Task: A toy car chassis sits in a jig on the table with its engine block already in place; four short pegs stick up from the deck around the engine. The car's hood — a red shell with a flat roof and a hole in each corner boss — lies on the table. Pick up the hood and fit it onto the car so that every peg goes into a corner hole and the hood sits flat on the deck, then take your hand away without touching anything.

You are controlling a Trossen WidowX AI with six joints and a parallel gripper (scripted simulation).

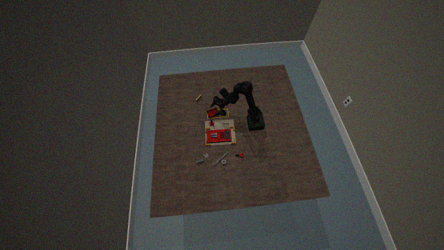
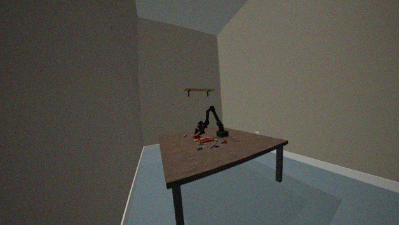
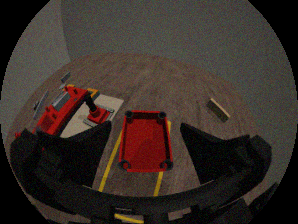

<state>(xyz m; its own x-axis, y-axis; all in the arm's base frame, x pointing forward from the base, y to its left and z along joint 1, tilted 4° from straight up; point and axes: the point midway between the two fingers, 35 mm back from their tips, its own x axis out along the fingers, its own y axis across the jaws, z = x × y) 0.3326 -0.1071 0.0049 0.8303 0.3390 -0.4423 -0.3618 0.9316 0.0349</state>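
Right now the red hood is 1 cm behind my gripper tip and 4 cm below it. From my gripper tip the other things lie so: metal rod: 8 cm behind, 41 cm to the left, 4 cm below; short wooden dowel: 13 cm ahead, 16 cm to the right, 4 cm below.
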